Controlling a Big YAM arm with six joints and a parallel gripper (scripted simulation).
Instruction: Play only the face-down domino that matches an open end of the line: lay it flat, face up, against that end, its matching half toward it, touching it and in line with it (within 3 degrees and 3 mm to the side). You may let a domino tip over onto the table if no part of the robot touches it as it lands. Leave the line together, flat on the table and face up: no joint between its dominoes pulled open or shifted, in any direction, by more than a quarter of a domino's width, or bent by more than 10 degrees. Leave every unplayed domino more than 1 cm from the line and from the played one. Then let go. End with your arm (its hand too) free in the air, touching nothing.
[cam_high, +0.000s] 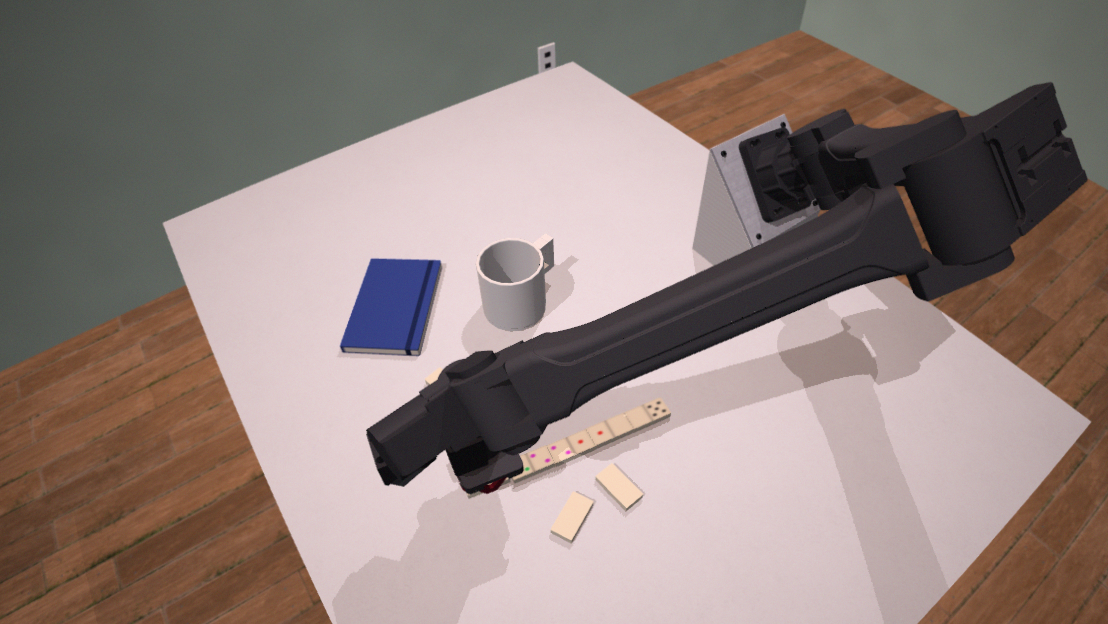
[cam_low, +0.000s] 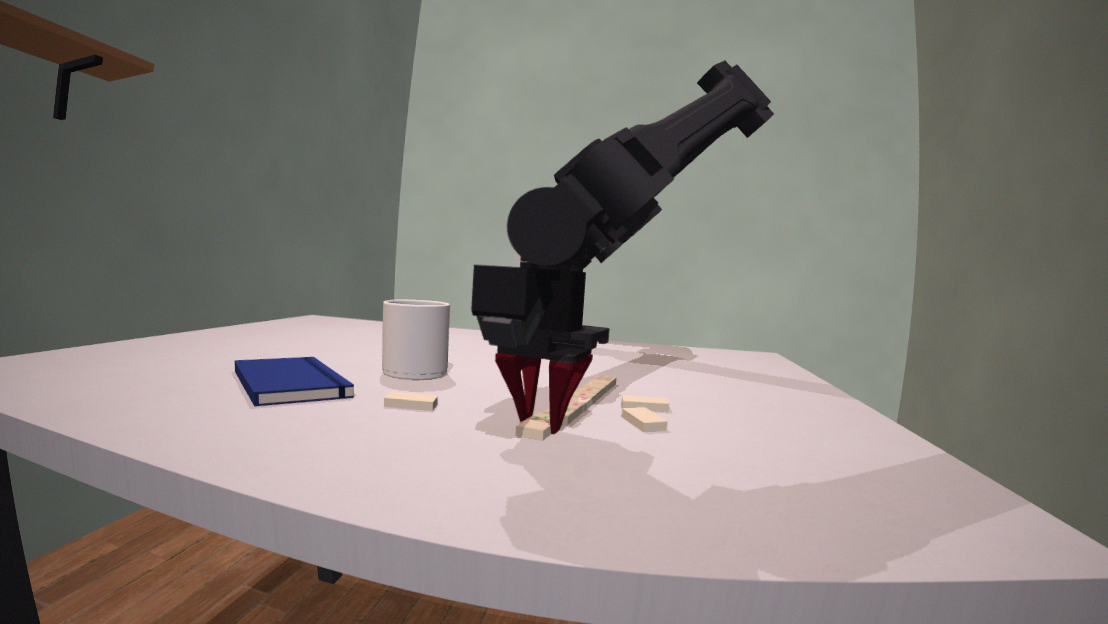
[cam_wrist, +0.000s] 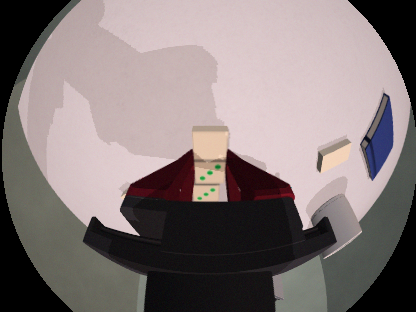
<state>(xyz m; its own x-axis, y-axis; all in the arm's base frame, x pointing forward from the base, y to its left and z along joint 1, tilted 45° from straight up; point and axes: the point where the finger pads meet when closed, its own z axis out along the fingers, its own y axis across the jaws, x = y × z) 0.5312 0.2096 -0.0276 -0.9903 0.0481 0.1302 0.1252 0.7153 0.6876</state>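
My gripper is now right at the domino. The rest, counted from my hand: white mug (160 mm behind, 220 mm to the right, 30 mm above); blue notebook (10 mm behind, 320 mm to the right).
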